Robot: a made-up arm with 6 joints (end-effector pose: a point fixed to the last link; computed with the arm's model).
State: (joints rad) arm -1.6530 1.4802 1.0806 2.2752 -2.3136 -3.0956
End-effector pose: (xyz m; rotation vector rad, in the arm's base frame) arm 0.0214 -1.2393 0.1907 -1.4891 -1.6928 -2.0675
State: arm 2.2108 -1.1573 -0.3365 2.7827 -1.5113 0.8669
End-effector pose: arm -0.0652 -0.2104 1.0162 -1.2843 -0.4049 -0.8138
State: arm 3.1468 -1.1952 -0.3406 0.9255 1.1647 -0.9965
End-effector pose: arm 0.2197 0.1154 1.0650 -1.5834 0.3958 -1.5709
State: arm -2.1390 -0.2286 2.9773 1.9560 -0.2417 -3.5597
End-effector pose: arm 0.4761 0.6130 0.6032 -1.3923 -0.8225 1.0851
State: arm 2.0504 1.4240 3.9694 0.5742 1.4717 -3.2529
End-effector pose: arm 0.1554 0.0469 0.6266 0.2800 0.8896 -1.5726
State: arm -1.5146 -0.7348 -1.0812 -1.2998 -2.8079 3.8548
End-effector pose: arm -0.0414 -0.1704 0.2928 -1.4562 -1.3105 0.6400
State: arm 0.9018 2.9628 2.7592 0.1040 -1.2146 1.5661
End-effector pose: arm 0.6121 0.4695 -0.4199 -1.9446 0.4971 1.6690
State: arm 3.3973 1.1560 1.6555 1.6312 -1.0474 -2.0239
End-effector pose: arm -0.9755 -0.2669 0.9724 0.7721 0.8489 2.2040
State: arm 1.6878 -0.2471 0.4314 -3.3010 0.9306 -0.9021
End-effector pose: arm -0.2272 0.3258 1.2531 -1.6007 -1.7874 1.2491
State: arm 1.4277 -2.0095 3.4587 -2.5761 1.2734 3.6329
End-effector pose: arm -0.1796 -0.1219 -0.5312 -2.2922 1.0302 1.0260
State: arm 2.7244 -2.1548 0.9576 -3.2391 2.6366 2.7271
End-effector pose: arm 0.9618 -0.6331 -0.0570 0.7360 0.2984 2.7503
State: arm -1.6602 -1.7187 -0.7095 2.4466 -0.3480 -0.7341
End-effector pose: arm 0.1743 0.3096 0.7943 -1.9300 0.6470 -2.3854
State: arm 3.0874 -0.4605 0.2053 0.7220 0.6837 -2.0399
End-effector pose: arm -0.1736 0.1522 1.2793 -0.7681 -1.0468 -1.6988
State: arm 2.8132 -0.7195 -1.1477 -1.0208 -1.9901 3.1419
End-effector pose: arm -0.1090 0.1421 0.2739 -0.6318 0.7891 -1.0401
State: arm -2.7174 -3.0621 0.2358 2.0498 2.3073 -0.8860
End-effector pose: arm 0.6435 0.1945 -0.5827 1.3457 -2.1108 -0.1470
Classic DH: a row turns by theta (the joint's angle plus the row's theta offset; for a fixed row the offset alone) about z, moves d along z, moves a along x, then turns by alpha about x. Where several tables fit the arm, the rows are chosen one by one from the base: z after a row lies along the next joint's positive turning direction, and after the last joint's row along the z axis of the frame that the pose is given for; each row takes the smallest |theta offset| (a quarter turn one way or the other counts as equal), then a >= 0, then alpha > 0; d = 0 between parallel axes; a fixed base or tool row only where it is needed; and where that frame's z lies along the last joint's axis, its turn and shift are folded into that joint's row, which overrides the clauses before.
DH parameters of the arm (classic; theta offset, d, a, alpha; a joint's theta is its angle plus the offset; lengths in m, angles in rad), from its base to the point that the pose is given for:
joint 1: 0 0.26 0 -1.5708
joint 2: -1.5708 0 0.576 3.1416
joint 3: 0 0 0 -1.5708
joint 4: 0 -0.655 0 1.5708
joint 5: 0 0.19 0 -1.5708
joint 6: 1.5708 0 0 1.5708
tool (fixed): -1.5708 0 0 0

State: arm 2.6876 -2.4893 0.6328 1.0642 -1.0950 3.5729
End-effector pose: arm 0.9461 -0.3591 -0.3511 -1.5506 -0.8140 0.0285
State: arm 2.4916 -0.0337 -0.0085 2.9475 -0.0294 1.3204
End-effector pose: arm -0.6179 0.2355 0.8888 0.8211 2.2857 1.4723
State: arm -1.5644 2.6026 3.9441 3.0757 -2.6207 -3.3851
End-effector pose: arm 0.1923 -0.4311 0.4064 1.8232 1.7478 -0.9586
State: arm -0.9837 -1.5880 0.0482 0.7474 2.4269 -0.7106
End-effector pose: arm -0.5301 0.5452 0.8952 2.3032 1.3144 -1.5319
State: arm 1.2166 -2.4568 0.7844 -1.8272 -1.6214 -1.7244
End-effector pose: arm -0.4039 -0.9534 -0.0684 -0.3260 0.1246 2.6856
